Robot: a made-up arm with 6 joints. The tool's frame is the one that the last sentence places.
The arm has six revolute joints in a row. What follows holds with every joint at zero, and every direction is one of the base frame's.
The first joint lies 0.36 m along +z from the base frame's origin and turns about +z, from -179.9 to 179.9 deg.
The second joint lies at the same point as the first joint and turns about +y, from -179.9 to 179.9 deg.
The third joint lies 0.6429 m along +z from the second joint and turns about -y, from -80 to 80 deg.
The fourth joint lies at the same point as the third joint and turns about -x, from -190 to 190 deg.
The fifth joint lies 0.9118 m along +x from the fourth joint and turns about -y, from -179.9 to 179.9 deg.
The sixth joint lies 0.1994 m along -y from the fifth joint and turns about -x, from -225 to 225 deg.
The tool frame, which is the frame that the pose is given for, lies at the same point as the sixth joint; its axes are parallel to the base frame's.
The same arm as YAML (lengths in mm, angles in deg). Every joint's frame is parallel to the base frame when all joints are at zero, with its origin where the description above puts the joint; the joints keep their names.
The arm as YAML. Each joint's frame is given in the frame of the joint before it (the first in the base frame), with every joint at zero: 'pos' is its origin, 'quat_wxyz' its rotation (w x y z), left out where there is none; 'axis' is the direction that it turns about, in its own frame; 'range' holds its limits. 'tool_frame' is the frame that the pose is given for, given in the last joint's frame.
length_unit: mm
angle_unit: deg
joints:
  - joint: joint 1
    pos: [0.0, 0.0, 360.0]
    axis: [0.0, 0.0, 1.0]
    range: [-179.9, 179.9]
  - joint: joint 2
    pos: [0.0, 0.0, 0.0]
    axis: [0.0, 1.0, 0.0]
    range: [-179.9, 179.9]
  - joint: joint 3
    pos: [0.0, 0.0, 642.9]
    axis: [0.0, -1.0, 0.0]
    range: [-80.0, 80.0]
  - joint: joint 4
    pos: [0.0, 0.0, 0.0]
    axis: [-1.0, 0.0, 0.0]
    range: [-190.0, 190.0]
  - joint: joint 5
    pos: [911.8, 0.0, 0.0]
    axis: [0.0, -1.0, 0.0]
    range: [-179.9, 179.9]
  - joint: joint 6
    pos: [0.0, -199.4, 0.0]
    axis: [-1.0, 0.0, 0.0]
    range: [-225.0, 225.0]
tool_frame:
  pos: [0.0, 0.0, 0.0]

